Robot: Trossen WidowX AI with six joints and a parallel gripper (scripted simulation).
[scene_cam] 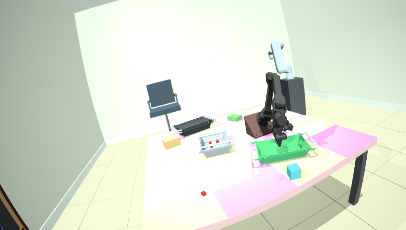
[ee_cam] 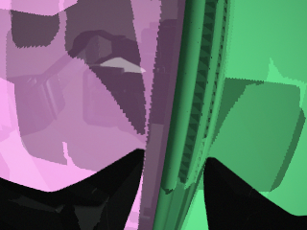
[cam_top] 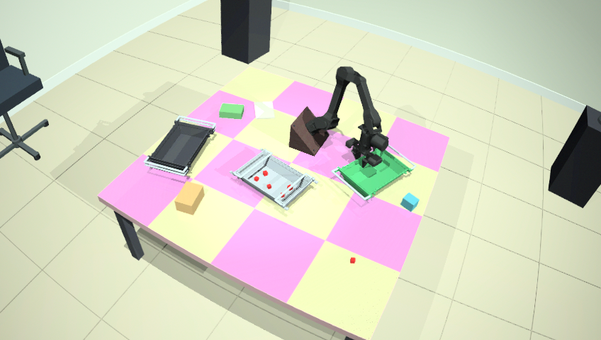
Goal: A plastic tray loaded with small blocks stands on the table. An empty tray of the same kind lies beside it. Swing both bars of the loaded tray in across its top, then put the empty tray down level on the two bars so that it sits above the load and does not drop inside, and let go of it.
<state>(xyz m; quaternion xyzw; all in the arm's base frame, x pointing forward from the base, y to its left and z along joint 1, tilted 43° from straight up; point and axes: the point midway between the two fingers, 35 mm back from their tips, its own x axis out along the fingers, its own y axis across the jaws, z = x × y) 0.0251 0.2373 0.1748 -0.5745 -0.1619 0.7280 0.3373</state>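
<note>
Now: gripper tip 30 mm short of the green tray, 80 mm to the right of it and 30 mm below it. The rest, counted from my gripper tip: tiny red cube: 490 mm ahead, 220 mm to the left; then cyan cube: 90 mm ahead, 290 mm to the left, 10 mm above; then white card: 80 mm behind, 620 mm to the right, 10 mm below.
</note>
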